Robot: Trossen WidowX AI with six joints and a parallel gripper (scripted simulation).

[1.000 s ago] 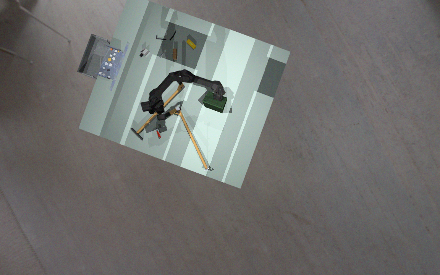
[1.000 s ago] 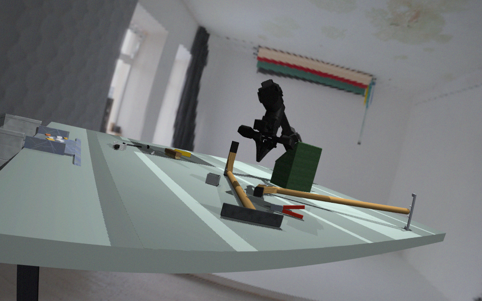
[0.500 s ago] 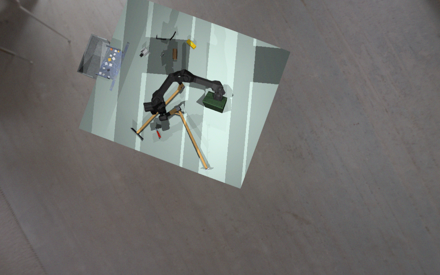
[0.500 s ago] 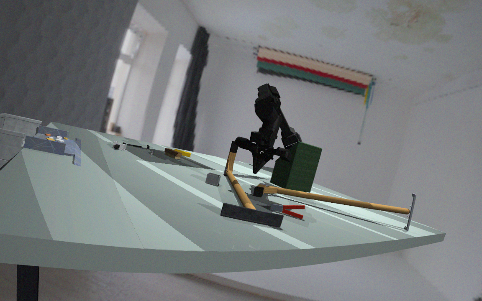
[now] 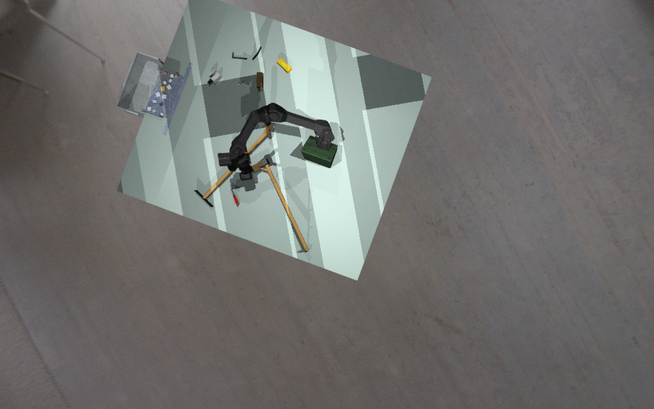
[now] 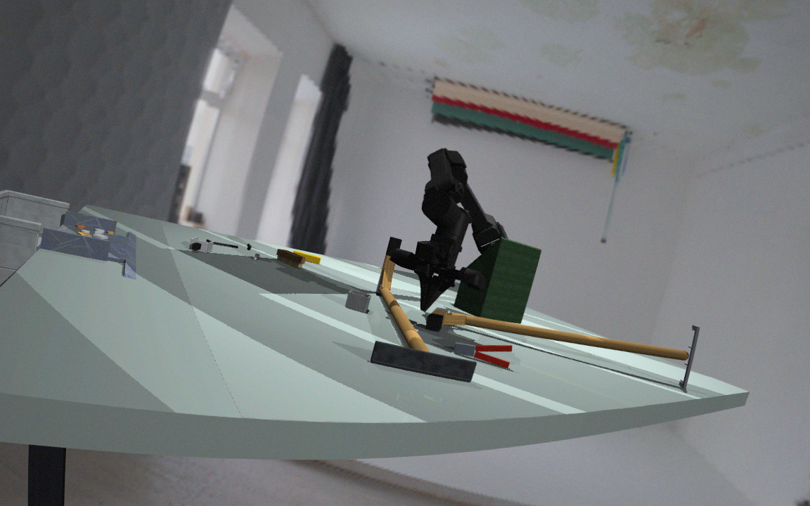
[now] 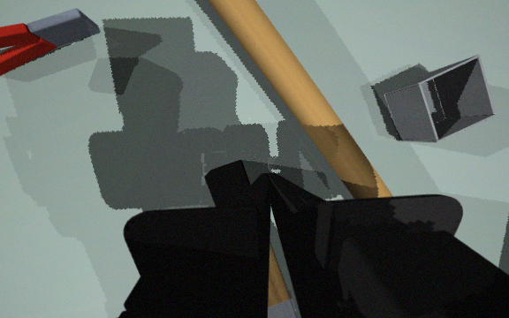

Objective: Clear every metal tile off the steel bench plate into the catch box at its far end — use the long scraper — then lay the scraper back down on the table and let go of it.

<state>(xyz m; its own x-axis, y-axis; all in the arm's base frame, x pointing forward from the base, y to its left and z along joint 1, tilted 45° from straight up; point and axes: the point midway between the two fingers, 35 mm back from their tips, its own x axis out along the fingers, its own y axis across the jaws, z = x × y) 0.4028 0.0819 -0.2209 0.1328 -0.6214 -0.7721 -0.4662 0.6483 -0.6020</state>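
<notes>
Now: the long scraper 5 cm ahead of my gripper tip, 3 cm above it and 1 cm to the right of it. The rest, counted from my gripper tip: wooden block 51 cm to the right, 7 cm ahead, 2 cm below; then small grey box 9 cm to the right, 9 cm ahead, 2 cm below; then red-handled tool 19 cm to the left, 2 cm below, 2 cm ahead.
</notes>
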